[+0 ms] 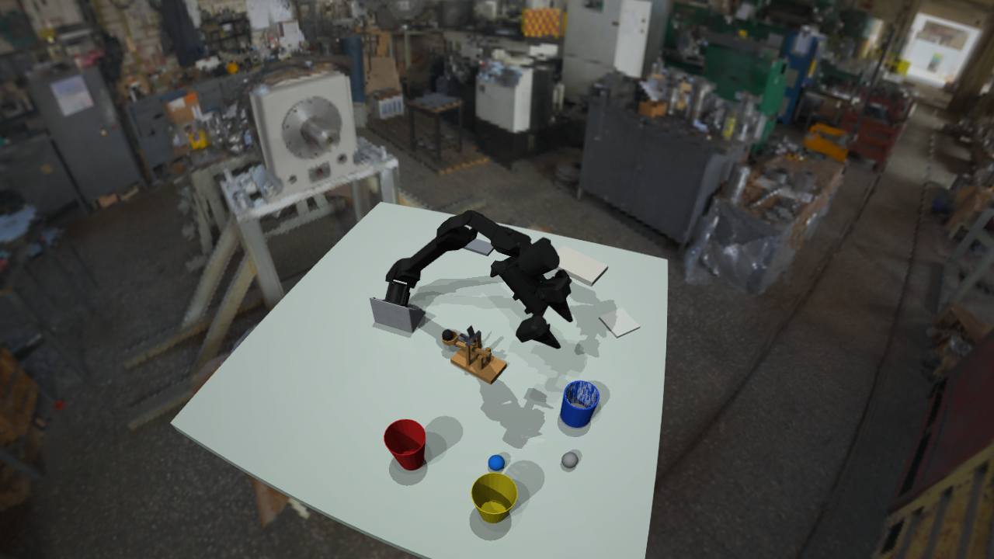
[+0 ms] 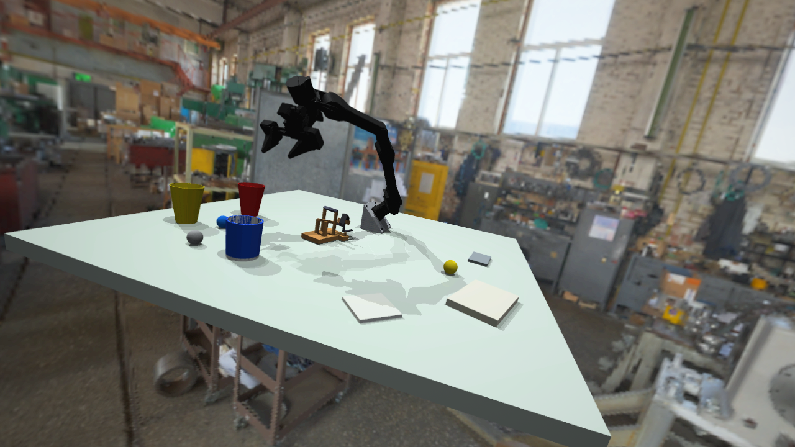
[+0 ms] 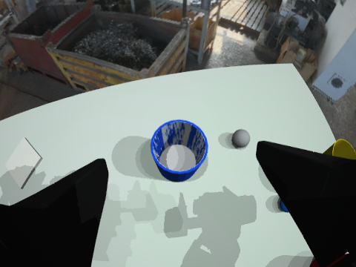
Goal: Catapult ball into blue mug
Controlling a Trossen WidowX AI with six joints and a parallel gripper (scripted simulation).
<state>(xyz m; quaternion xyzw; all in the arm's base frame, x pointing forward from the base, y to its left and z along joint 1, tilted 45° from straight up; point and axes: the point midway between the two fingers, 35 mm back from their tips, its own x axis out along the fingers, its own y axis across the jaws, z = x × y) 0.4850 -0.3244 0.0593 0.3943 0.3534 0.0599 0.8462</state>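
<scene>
My gripper tip is now 33 cm past the black ball, 12 cm to the right of it and 21 cm above it. Round my gripper tip: blue ball 10 cm behind, 22 cm to the right, 26 cm below; then grey ball 7 cm ahead, 17 cm to the right, 26 cm below; then blue mug 7 cm ahead, 3 cm to the right, 25 cm below.
</scene>
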